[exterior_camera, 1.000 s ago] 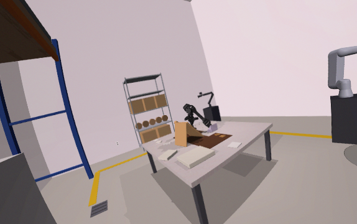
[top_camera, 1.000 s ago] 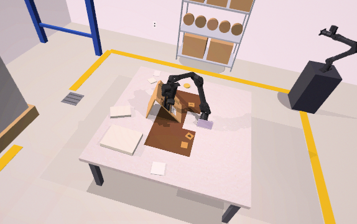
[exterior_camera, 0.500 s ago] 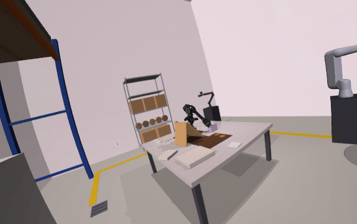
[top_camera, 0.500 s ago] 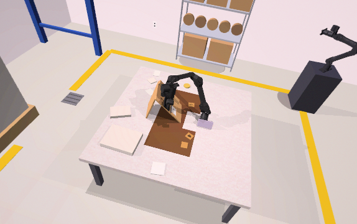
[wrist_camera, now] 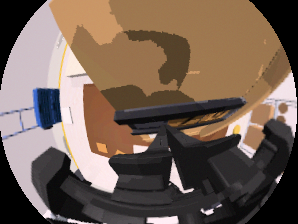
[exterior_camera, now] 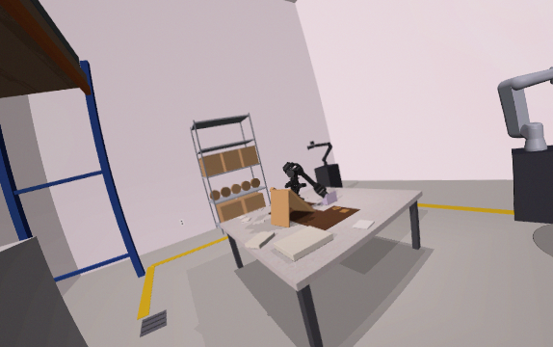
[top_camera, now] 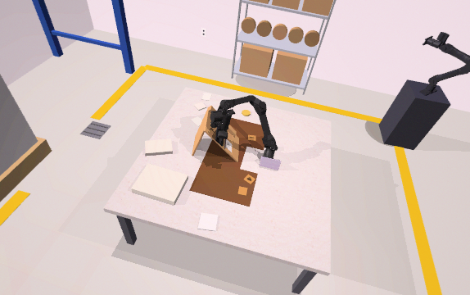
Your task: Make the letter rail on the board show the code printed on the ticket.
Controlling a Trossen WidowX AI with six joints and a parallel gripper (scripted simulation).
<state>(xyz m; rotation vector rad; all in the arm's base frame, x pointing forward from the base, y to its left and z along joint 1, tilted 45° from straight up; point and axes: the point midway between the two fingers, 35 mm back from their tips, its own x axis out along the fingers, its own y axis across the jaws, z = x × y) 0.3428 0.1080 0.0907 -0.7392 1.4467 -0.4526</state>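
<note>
My gripper tip is 1 cm short of the tan letter tile, 3 cm to the left of it and 1 cm above it. Also, from my gripper tip: ticket (5 cm behind, 2 cm to the right, 8 cm below); then cream box (29 cm ahead, 35 cm to the left, 16 cm below); then brown mat (14 cm behind, 2 cm to the right, 18 cm below).
</note>
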